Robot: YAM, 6 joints.
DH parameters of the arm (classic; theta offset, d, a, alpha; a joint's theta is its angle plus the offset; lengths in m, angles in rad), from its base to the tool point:
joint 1: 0 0.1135 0.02 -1.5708
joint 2: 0 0 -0.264 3.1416
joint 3: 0.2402 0 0.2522 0
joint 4: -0.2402 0 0.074 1.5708
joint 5: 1.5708 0 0 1.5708
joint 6: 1.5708 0.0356 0 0
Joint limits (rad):
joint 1: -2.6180..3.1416
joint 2: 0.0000..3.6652
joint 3: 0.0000..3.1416
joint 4: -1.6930..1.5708
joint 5: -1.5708..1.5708
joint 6: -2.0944..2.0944
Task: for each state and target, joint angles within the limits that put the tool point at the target. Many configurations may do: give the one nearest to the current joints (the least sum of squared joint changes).
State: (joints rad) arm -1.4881 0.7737 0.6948 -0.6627 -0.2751 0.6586
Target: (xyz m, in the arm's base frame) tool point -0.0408 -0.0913 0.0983
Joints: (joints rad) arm -2.0198 0.9322 0.2020 -0.7050 -0.0807 0.6586
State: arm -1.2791 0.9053 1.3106 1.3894 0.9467 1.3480
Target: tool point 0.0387 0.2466 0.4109
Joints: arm -1.8460 0.0316 1.0563 1.5708 0.9903 1.3480
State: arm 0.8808 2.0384 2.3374 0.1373 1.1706 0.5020
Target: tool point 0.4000 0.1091 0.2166
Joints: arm 0.3484 1.9401 1.3625 -0.2050 1.2706 0.5020
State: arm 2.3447 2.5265 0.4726 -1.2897 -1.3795 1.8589
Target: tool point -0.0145 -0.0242 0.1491
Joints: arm 2.7240 2.2913 0.0000 -1.5373 -0.9052 1.8589
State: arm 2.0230 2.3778 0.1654 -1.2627 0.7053 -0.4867
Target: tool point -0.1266 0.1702 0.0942
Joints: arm 2.3237 1.9695 0.8525 -1.2696 0.7399 -0.4867
